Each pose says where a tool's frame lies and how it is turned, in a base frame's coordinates. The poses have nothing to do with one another.
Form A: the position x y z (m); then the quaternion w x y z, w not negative.
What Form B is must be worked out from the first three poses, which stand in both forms.
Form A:
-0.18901, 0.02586, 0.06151, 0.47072, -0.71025, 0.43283, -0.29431
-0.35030, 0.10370, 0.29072, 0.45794, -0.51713, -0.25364, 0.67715
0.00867, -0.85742, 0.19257, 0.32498, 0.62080, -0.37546, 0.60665
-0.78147, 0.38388, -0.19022, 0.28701, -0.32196, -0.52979, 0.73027
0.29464, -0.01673, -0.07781, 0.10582, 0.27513, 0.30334, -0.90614
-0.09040, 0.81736, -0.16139, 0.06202, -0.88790, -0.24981, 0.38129
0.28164, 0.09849, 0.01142, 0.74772, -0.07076, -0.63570, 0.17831
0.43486, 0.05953, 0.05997, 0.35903, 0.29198, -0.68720, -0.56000
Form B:
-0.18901, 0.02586, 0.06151, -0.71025, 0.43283, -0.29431, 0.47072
-0.35030, 0.10370, 0.29072, -0.51713, -0.25364, 0.67715, 0.45794
0.00867, -0.85742, 0.19257, 0.62080, -0.37546, 0.60665, 0.32498
-0.78147, 0.38388, -0.19022, -0.32196, -0.52979, 0.73027, 0.28701
0.29464, -0.01673, -0.07781, 0.27513, 0.30334, -0.90614, 0.10582
-0.09040, 0.81736, -0.16139, -0.88790, -0.24981, 0.38129, 0.06202
0.28164, 0.09849, 0.01142, -0.07076, -0.63570, 0.17831, 0.74772
0.43486, 0.05953, 0.05997, 0.29198, -0.68720, -0.56000, 0.35903

